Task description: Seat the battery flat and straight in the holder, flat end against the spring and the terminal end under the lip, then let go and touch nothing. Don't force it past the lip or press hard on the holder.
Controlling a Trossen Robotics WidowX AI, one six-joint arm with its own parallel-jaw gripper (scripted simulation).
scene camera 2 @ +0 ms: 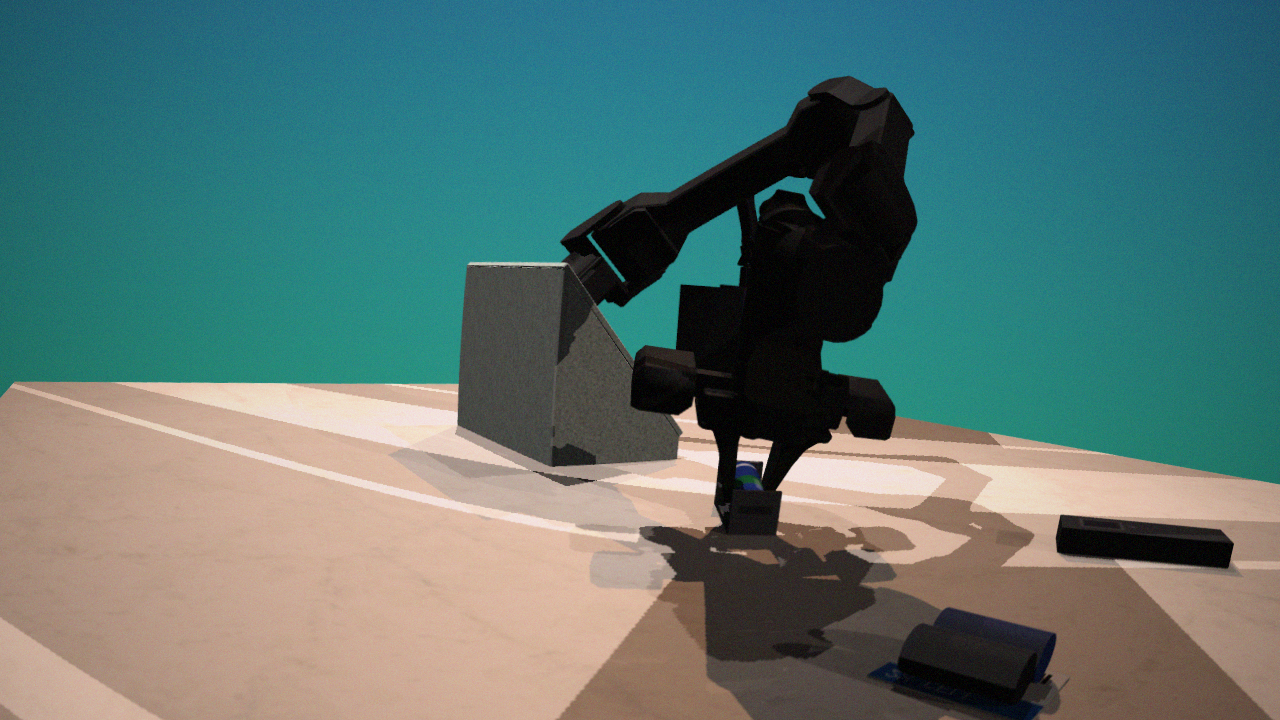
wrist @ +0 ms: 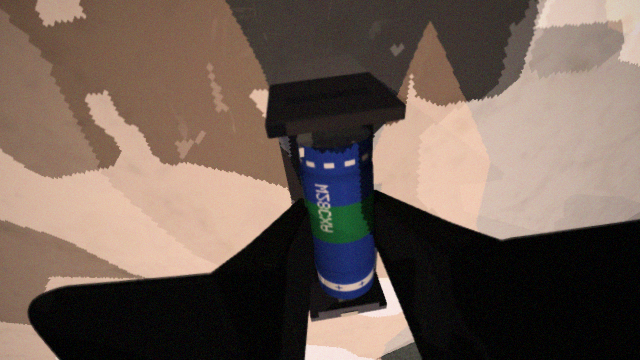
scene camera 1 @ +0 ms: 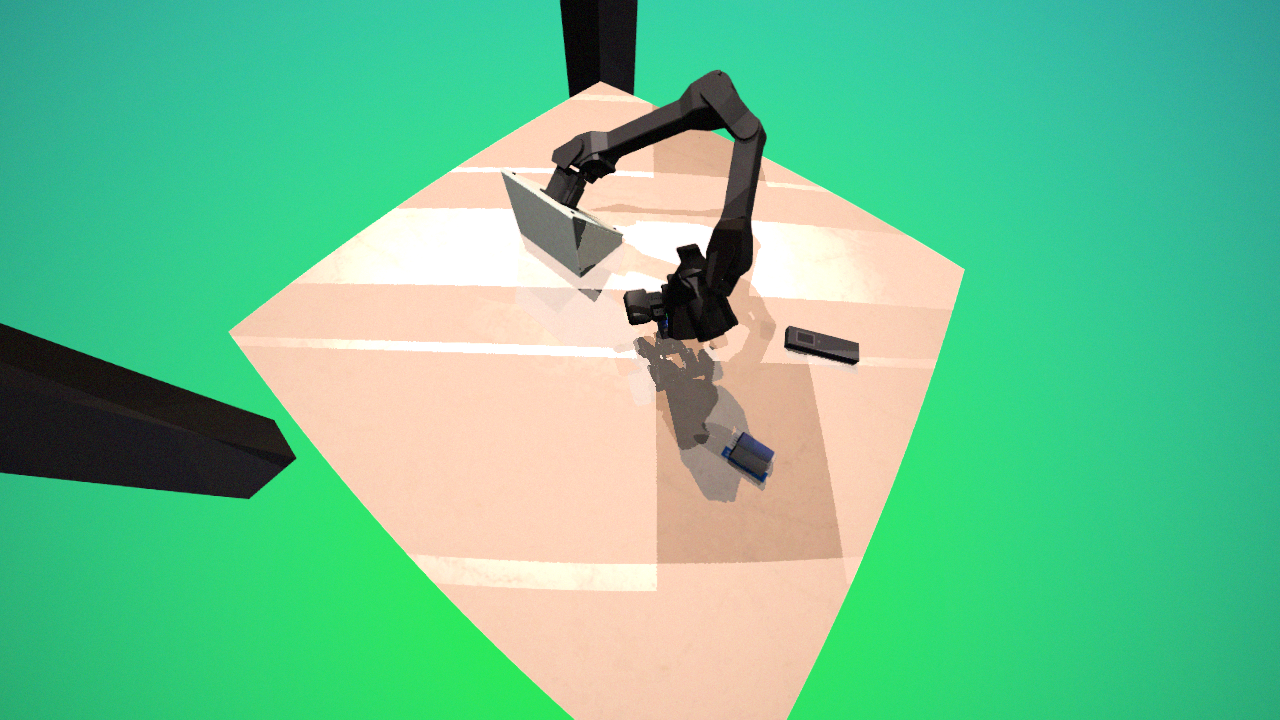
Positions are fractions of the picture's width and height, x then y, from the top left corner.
Labels:
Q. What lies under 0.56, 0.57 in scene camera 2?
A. My gripper.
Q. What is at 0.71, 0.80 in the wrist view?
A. My gripper.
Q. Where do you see a battery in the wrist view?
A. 0.53, 0.49

